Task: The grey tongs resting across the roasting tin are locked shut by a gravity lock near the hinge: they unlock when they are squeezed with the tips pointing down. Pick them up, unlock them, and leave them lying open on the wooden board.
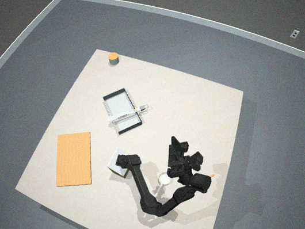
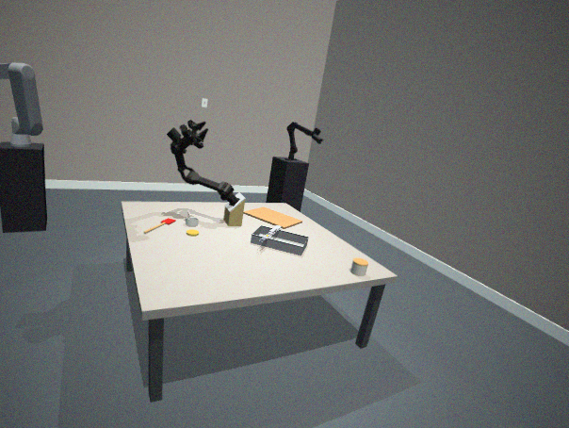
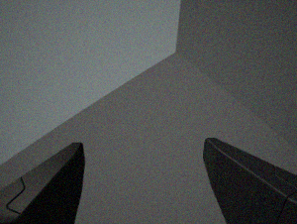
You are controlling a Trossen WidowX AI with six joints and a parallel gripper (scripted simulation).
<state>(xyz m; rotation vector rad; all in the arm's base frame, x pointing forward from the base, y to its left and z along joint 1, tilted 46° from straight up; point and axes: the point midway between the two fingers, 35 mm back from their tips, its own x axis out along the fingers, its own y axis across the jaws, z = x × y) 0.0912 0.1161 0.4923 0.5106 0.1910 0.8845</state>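
Now: the yellow lock piece 540 mm below my gripper tip, 340 mm ahead of it and 290 mm to the left of it. Round my gripper tip: roasting tin: 580 mm below, 390 mm to the left, 340 mm ahead; then wooden board: 600 mm to the left, 600 mm below, 80 mm behind; then yellow disc: 600 mm below, 90 mm ahead, 60 mm to the right.
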